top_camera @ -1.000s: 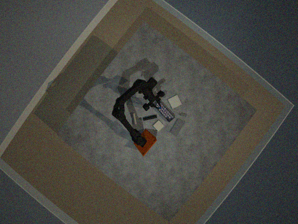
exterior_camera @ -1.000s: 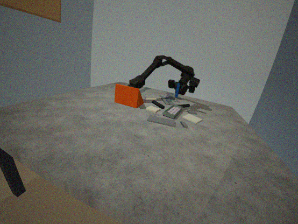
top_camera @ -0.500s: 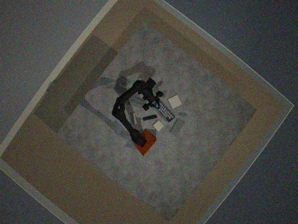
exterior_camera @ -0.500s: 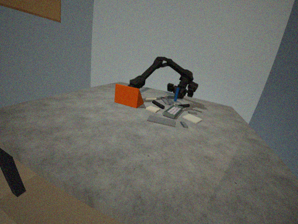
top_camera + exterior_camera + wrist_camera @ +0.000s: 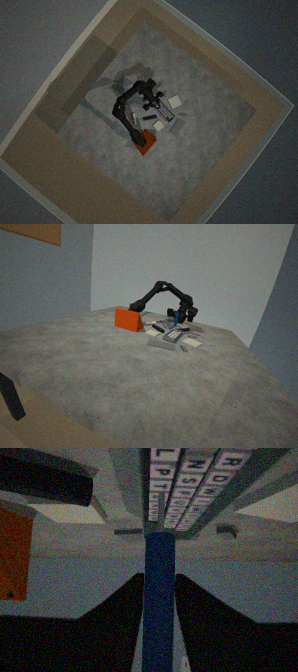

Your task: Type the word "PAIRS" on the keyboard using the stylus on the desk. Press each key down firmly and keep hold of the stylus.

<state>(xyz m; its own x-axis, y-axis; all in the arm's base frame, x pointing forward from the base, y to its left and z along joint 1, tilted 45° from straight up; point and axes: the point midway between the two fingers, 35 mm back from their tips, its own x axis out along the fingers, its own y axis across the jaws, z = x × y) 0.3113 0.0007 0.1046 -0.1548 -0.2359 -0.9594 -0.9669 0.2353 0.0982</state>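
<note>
The white pad lies 130 mm ahead of my gripper tip, 90 mm to the right of it and 80 mm below it. The rest, counted from my gripper tip: blue stylus 10 mm below; cream pad 130 mm behind, 80 mm to the right, 80 mm below.
</note>
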